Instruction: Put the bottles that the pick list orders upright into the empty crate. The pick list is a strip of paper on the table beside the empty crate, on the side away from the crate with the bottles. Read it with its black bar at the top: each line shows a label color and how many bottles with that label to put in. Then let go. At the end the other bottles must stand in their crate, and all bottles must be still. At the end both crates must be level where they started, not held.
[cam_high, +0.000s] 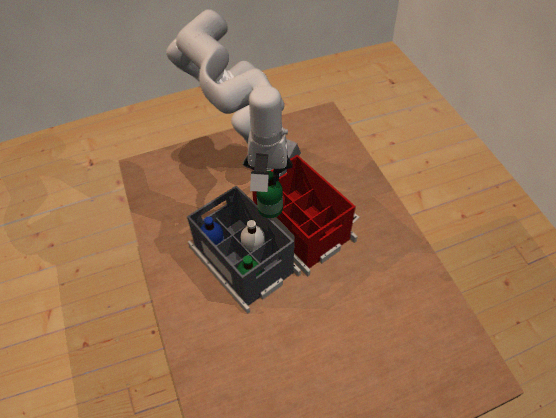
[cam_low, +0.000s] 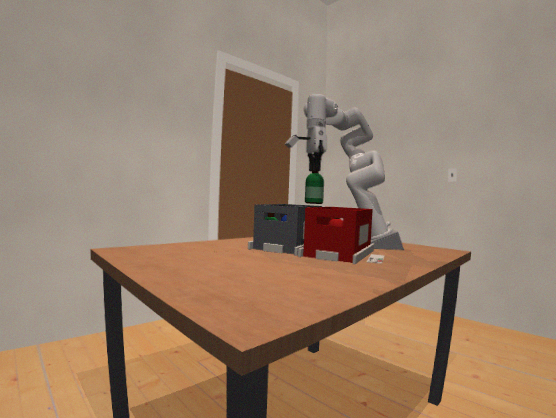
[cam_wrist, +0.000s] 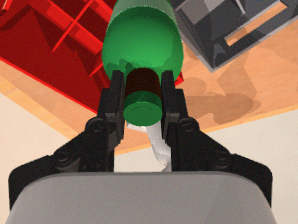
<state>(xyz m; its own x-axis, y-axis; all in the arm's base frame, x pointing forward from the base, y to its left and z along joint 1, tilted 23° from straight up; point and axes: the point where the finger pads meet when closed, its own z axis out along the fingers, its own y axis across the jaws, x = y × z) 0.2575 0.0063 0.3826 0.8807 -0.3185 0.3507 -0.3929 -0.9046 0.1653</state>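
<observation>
My gripper is now 7 cm above the green bottle. The rest, counted from my hand: white bottle: 25 cm below, 6 cm to the right, 1 cm ahead; then red bottle: 25 cm below, 10 cm behind, 4 cm to the left; then grey crate: 25 cm below, 10 cm to the right, 2 cm ahead.
</observation>
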